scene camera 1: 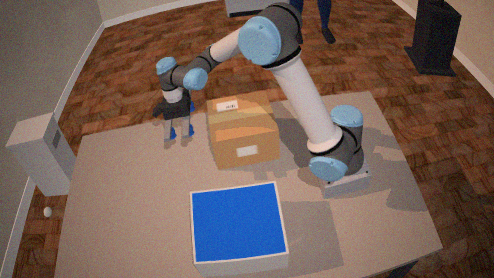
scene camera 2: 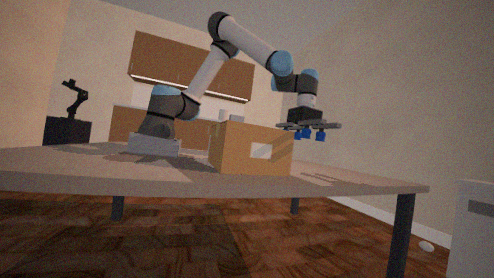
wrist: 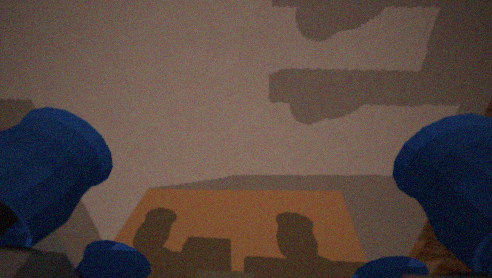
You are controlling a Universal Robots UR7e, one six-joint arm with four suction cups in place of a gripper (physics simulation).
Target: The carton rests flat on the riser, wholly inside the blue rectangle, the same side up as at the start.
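The brown carton [scene camera 1: 232, 134] [scene camera 2: 240, 150] [wrist: 250, 205] stands flat on the table, with a barcode label on its top and a white label on one side. The white riser [scene camera 1: 242, 268] carries the blue rectangle [scene camera 1: 237, 220]; it stands on the table apart from the carton, nearer scene camera 1. Neither shows in the scene camera 2 view. My gripper [scene camera 1: 181, 131] [scene camera 2: 309, 135] [wrist: 252, 165] is open, with nothing on its blue cups. It hangs to the carton's left in the scene camera 1 view, apart from it. Cup shadows fall on the carton in the wrist view.
The arm's base [scene camera 1: 347, 186] [scene camera 2: 152, 145] stands on the table [scene camera 1: 125, 200] [scene camera 2: 350, 186], to the carton's right in the scene camera 1 view. A white cabinet [scene camera 1: 37, 140] [scene camera 2: 472, 240] and a black pedestal [scene camera 1: 435, 40] [scene camera 2: 67, 131] stand beyond the table. A person's legs show behind.
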